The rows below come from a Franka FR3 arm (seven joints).
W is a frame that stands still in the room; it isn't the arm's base.
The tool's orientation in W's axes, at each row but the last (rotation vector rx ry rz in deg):
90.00 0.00 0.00
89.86 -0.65 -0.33
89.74 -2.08 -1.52
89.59 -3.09 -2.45
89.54 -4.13 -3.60
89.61 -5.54 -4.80
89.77 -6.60 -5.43
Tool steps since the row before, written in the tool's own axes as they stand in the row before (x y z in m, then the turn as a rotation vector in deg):
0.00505 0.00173 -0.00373 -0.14 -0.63 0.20
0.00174 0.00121 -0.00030 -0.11 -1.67 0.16
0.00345 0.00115 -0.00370 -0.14 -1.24 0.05
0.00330 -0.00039 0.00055 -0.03 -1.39 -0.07
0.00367 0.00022 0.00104 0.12 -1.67 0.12
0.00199 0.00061 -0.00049 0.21 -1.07 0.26
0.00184 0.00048 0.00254 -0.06 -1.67 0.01
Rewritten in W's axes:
0.00505 0.00373 0.00173 -0.14 -0.20 -0.63
0.00174 0.00028 0.00122 -0.11 -0.16 -1.67
0.00359 0.00356 0.00116 -0.13 -0.05 -1.24
0.00326 -0.00075 -0.00036 -0.02 0.06 -1.39
0.00357 -0.00135 0.00025 0.12 -0.14 -1.67
0.00203 0.00026 0.00062 0.19 -0.29 -1.07
0.00148 -0.00276 0.00051 -0.04 -0.01 -1.67

